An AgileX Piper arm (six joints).
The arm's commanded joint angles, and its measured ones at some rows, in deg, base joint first. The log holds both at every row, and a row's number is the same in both.
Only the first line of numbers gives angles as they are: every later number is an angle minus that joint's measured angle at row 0.
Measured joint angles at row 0:
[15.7, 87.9, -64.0, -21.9, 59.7, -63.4]
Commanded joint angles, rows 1 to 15:
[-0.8, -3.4, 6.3, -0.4, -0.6, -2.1]
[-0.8, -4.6, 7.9, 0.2, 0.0, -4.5]
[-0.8, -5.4, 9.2, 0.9, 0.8, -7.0]
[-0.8, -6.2, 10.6, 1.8, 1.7, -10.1]
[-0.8, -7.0, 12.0, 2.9, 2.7, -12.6]
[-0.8, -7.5, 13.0, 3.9, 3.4, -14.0]
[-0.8, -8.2, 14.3, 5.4, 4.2, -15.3]
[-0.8, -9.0, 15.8, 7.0, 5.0, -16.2]
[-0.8, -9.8, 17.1, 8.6, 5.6, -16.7]
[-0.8, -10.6, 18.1, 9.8, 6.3, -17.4]
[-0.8, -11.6, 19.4, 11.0, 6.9, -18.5]
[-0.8, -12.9, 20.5, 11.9, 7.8, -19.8]
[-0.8, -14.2, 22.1, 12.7, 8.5, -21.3]
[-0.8, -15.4, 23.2, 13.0, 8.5, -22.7]
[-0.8, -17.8, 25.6, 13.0, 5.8, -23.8]
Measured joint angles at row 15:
[-0.5, -12.3, 20.4, 10.8, 6.6, -18.6]
